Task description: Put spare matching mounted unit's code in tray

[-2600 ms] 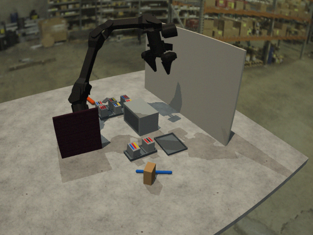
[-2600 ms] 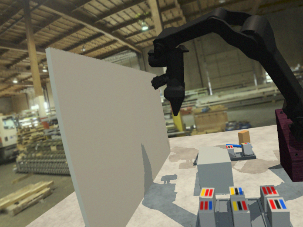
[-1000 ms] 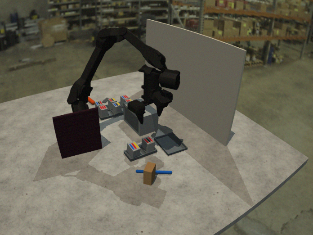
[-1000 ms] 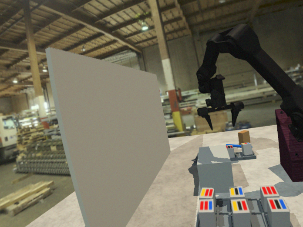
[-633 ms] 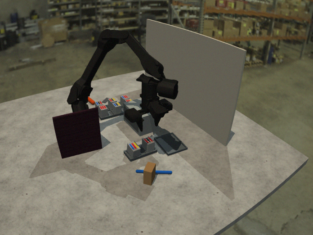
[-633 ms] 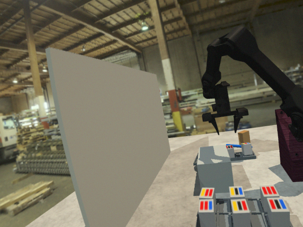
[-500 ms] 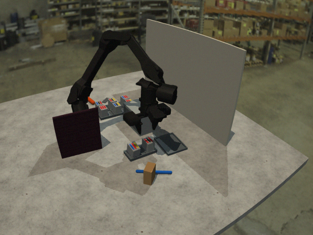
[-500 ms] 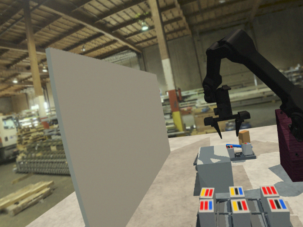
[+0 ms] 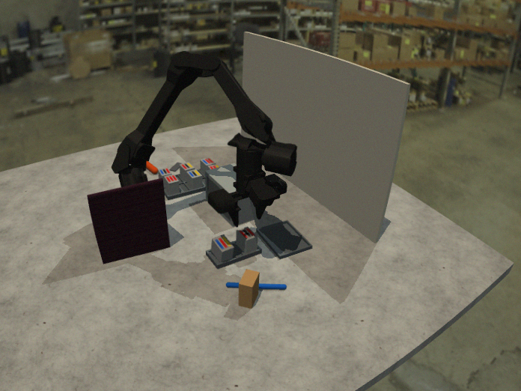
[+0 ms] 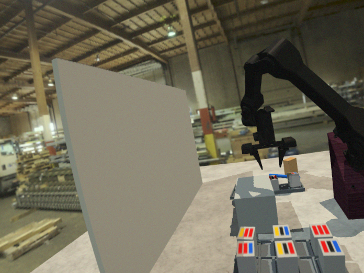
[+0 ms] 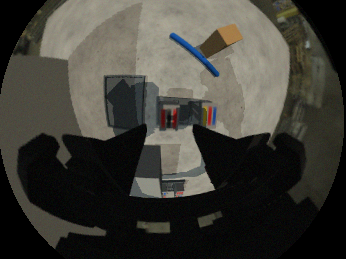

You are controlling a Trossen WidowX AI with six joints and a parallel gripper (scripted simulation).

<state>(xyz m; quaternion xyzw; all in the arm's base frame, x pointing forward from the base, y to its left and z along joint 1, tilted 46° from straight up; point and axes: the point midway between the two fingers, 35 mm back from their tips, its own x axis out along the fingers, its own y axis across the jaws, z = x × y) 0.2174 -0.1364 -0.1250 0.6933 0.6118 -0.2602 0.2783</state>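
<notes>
The grey spare is 4 cm below my gripper tip. Round my gripper tip: dark grey tray (10 cm ahead, 2 cm to the right, 8 cm below); then brown block (10 cm behind, 15 cm to the right, 5 cm below); then blue rod (6 cm behind, 13 cm to the right, 8 cm below).
</notes>
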